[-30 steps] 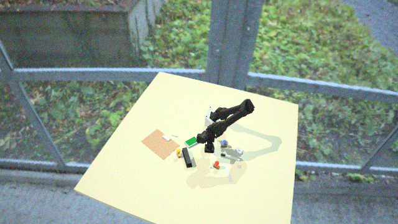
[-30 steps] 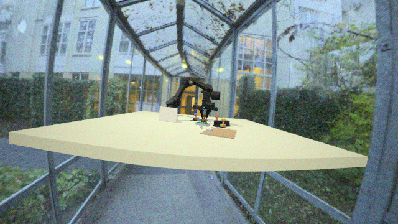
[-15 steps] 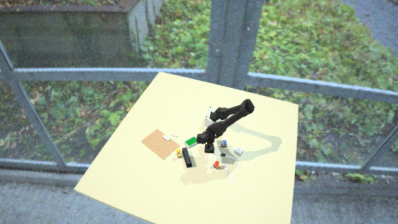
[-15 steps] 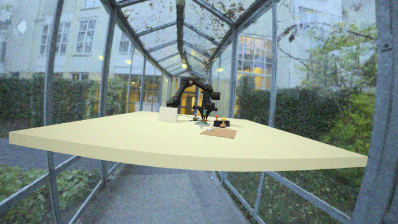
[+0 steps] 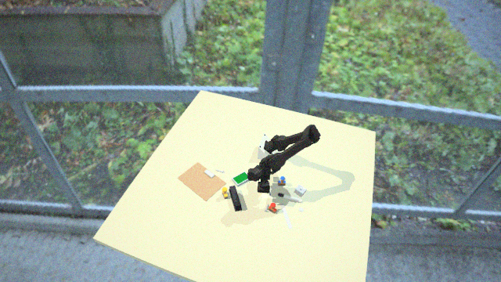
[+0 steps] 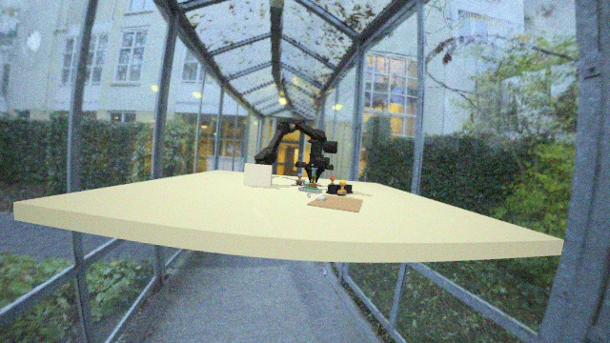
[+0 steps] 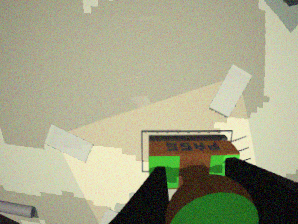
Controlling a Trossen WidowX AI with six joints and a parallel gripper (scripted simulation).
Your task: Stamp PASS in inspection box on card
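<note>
Now: the green stamp right at my gripper tip. The rest, counted from my gripper tip: pale card: 3 cm below, 1 cm to the left, 1 cm ahead; then blue stamp: 10 cm to the left, 6 cm behind, 1 cm below; then green ink pad: 13 cm to the right, 4 cm behind, 2 cm below.
</note>
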